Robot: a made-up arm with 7 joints.
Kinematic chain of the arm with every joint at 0, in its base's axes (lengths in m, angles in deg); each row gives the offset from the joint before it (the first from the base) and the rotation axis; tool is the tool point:
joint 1: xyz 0 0 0.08 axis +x
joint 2: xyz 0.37 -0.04 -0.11 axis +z
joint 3: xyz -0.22 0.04 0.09 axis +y
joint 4: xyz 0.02 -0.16 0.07 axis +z
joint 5: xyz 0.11 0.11 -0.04 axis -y
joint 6: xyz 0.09 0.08 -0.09 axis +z
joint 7: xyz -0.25 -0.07 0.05 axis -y
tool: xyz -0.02 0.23 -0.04
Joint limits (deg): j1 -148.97..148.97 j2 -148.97..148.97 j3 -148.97..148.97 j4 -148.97..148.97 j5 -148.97..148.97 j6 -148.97..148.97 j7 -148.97..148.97
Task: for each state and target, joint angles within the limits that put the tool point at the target. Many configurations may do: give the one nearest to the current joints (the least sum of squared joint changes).
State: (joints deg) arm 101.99 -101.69 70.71 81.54 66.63 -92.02 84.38
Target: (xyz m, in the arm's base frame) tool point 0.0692 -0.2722 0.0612
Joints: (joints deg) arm 87.79 -119.60 97.43 127.67 103.85 -99.45 89.68
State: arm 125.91 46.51 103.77 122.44 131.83 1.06 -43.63
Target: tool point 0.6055 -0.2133 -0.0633
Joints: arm 120.10 52.16 145.41 129.19 145.46 -13.63 -39.92
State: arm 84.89 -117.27 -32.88 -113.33 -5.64 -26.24 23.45
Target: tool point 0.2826 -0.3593 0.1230
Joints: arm 85.04 -121.05 -62.66 -89.42 -16.74 -17.83 19.42
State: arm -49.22 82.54 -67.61 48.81 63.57 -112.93 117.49
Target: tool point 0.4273 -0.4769 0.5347
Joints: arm -44.34 115.94 -69.82 57.24 78.37 -118.06 119.56
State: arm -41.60 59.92 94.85 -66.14 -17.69 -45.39 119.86
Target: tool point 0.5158 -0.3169 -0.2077
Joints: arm -38.61 64.16 56.12 -77.37 -16.29 -37.38 123.33
